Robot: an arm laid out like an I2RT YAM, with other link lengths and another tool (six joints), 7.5 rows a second.
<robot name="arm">
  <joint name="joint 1" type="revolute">
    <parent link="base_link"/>
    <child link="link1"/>
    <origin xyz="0 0 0.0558"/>
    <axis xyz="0 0 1"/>
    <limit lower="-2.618" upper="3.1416"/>
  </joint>
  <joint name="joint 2" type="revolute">
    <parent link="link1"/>
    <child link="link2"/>
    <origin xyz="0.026 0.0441 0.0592"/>
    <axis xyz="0 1 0"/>
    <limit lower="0" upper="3.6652"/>
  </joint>
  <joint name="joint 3" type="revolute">
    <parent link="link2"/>
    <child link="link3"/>
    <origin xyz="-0.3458 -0.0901 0"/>
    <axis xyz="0 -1 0"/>
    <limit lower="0" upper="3.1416"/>
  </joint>
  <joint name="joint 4" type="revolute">
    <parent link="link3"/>
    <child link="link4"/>
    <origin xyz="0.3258 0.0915 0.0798"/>
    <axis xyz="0 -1 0"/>
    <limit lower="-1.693" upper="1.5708"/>
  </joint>
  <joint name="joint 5" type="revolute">
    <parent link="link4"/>
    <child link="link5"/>
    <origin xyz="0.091 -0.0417 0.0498"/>
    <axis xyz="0 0 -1"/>
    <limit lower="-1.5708" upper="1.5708"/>
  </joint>
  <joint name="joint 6" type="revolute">
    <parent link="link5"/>
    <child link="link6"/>
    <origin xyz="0.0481 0 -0.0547"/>
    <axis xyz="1 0 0"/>
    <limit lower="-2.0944" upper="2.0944"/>
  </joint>
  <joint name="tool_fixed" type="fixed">
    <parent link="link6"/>
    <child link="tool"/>
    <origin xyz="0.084 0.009 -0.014" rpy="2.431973 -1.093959 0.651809"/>
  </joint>
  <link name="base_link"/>
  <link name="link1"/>
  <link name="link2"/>
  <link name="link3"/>
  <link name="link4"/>
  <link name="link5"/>
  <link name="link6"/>
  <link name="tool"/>
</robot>
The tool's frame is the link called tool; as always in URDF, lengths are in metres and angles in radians.
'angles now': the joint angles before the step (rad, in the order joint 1, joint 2, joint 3, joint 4, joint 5, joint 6). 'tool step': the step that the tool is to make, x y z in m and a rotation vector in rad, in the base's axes. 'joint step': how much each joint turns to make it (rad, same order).
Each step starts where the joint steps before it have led.
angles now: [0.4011, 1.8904, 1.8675, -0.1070, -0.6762, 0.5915]
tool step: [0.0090, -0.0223, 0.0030, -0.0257, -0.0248, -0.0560]
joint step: [-0.0331, -0.0136, -0.0006, -0.0229, 0.0271, -0.0377]
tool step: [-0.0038, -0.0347, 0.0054, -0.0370, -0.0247, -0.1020]
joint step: [-0.0383, -0.0718, -0.0635, -0.0214, 0.0693, -0.0409]
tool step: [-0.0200, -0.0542, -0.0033, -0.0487, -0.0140, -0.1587]
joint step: [-0.0563, -0.1430, -0.1595, -0.0039, 0.1093, -0.0385]
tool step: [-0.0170, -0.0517, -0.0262, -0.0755, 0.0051, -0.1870]
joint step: [-0.0501, -0.1244, -0.1746, 0.0081, 0.1482, -0.0478]
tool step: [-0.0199, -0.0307, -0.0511, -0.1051, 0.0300, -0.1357]
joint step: [-0.0140, -0.0940, -0.1902, 0.0280, 0.1418, -0.0651]
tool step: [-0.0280, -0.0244, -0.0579, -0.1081, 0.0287, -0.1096]
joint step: [0.0002, -0.0935, -0.2085, 0.0574, 0.1352, -0.0615]
